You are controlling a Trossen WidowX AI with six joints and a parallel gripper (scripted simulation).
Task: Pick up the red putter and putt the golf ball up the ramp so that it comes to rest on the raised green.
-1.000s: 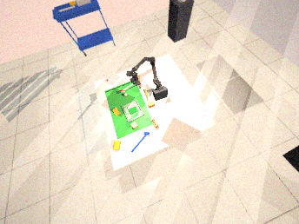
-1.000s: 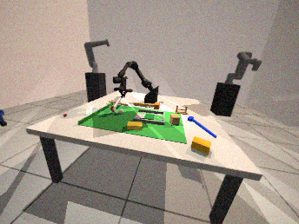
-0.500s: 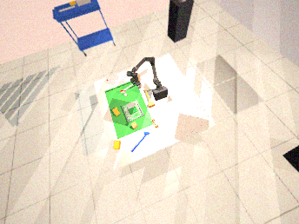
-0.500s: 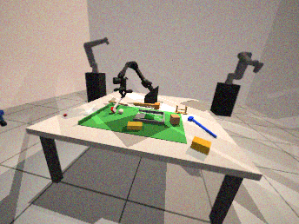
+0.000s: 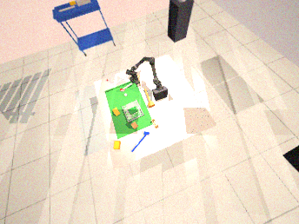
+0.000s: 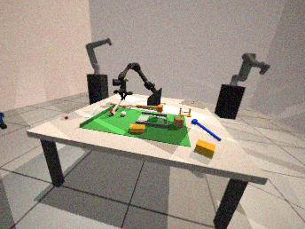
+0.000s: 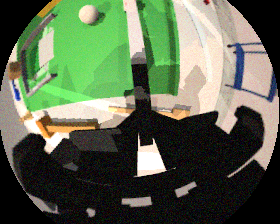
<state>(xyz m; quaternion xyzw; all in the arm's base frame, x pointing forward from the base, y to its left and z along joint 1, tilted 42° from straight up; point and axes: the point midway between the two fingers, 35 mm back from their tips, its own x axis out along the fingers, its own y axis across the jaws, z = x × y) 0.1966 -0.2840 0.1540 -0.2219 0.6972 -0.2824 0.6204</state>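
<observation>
The red putter lies 13 cm ahead of my gripper tip and 1 cm below it. Also, from my gripper tip: small red ball: 38 cm ahead, 32 cm to the right, 7 cm below; green mat: 27 cm ahead, 25 cm to the left, 8 cm below; white golf ball: 22 cm ahead, 8 cm to the left, 5 cm below.
</observation>
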